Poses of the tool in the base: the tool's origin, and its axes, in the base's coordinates. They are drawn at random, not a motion.
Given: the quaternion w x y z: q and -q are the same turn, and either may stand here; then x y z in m.
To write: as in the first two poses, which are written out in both.
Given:
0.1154 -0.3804 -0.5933 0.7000 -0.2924 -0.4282 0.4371
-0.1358 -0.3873 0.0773 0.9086 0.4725 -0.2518 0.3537
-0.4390 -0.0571 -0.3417 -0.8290 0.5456 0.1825 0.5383
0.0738 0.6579 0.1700 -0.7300 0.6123 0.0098 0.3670
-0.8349 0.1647 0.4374 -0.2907 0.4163 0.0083 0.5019
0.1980 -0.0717 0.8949 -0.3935 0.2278 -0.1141 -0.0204
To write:
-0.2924 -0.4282 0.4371 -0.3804 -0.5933 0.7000 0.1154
0.4725 -0.2518 0.3537 0.3873 -0.0773 -0.9086 0.1358
0.5456 0.1825 0.5383 0.0571 0.3417 0.8290 0.4390
0.6123 0.0098 0.3670 0.6579 0.1700 -0.7300 0.0738
0.4163 0.0083 0.5019 -0.1647 -0.4374 0.2907 0.8349
0.2278 -0.1141 -0.0204 -0.0717 0.8949 -0.3935 0.1980

